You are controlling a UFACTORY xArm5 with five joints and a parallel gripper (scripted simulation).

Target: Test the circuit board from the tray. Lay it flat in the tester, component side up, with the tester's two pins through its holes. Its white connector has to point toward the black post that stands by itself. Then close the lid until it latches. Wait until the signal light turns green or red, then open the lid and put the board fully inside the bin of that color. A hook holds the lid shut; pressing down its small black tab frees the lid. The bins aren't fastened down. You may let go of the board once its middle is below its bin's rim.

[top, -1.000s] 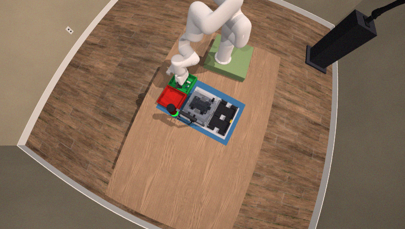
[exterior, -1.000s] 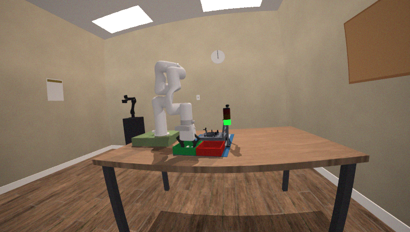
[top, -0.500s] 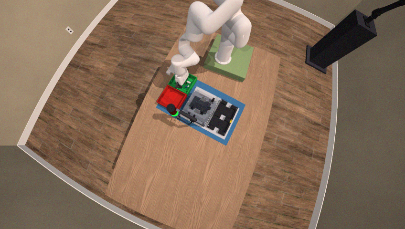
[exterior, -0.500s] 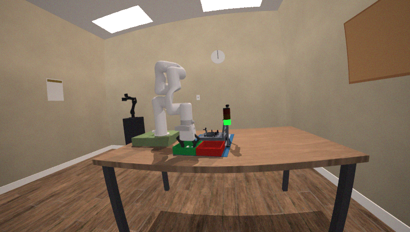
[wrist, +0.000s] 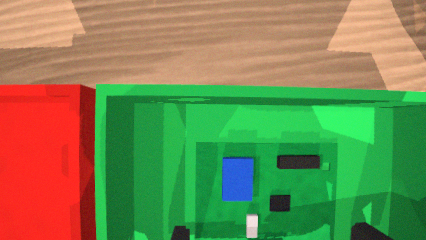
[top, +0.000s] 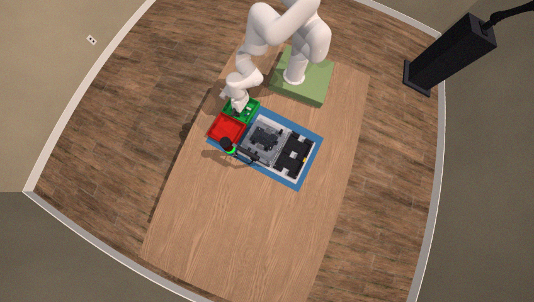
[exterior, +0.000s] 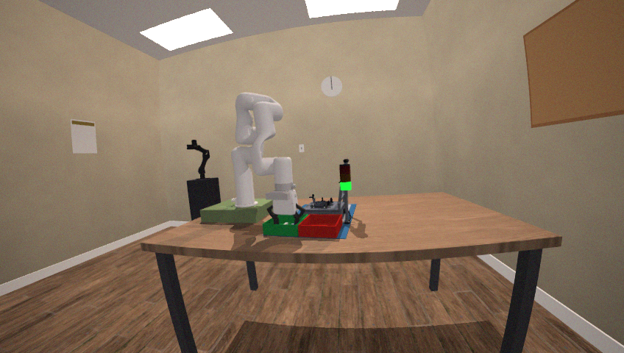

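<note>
The green bin lies right at my hand. Round my hand: clear lid 24 cm ahead, 18 cm to the left, 17 cm above; green circuit board 1 cm below; red bin 15 cm ahead, 2 cm to the right.
</note>
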